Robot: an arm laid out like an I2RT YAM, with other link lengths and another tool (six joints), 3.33 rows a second.
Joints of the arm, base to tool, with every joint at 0 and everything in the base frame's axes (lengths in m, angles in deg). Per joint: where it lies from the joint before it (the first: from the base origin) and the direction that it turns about. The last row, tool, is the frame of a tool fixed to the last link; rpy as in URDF.
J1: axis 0 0 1 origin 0.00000 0.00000 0.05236
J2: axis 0 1 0 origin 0.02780 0.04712 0.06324
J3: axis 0 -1 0 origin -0.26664 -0.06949 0.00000
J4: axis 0 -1 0 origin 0.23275 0.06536 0.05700
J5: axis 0 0 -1 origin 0.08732 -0.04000 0.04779
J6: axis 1 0 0 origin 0.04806 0.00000 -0.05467
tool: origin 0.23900 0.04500 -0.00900 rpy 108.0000 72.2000 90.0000
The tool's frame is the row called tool.
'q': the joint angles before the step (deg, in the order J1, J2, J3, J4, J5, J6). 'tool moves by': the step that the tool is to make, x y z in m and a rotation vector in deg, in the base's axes. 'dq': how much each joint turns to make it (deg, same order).
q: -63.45, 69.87, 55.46, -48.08, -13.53, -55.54
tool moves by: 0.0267, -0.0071, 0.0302, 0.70, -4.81, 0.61
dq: -0.28, 2.29, 5.97, -1.76, -4.49, 1.47
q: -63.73, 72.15, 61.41, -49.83, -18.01, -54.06
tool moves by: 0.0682, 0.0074, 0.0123, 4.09, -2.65, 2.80
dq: 9.05, 9.59, 8.90, 1.05, -0.72, 8.00
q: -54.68, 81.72, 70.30, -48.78, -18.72, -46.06
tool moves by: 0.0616, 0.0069, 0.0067, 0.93, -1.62, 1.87
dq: 8.19, 7.20, 6.75, 2.82, 1.68, 6.69
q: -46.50, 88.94, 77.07, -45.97, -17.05, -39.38
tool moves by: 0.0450, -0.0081, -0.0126, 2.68, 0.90, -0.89
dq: 3.87, 10.46, 9.06, 0.26, 1.41, 4.92
